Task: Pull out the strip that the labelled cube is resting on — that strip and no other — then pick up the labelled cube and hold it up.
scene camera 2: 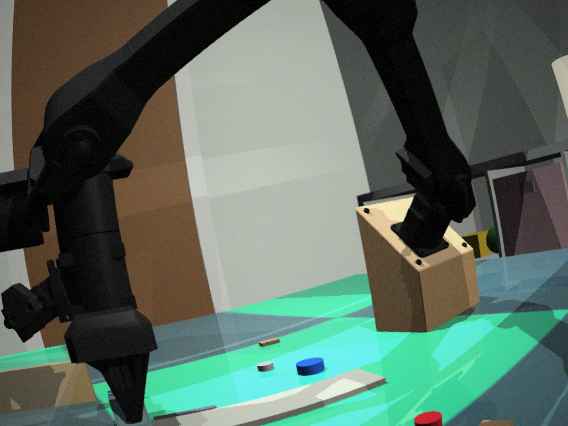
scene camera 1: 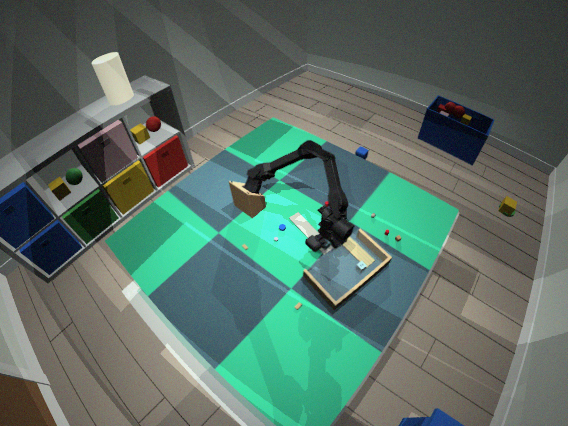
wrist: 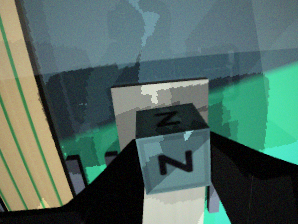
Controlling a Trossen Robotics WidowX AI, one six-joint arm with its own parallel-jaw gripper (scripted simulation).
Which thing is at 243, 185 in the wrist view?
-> The gripper.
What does the gripper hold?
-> A pale blue cube marked n.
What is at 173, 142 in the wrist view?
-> A pale blue cube marked n.
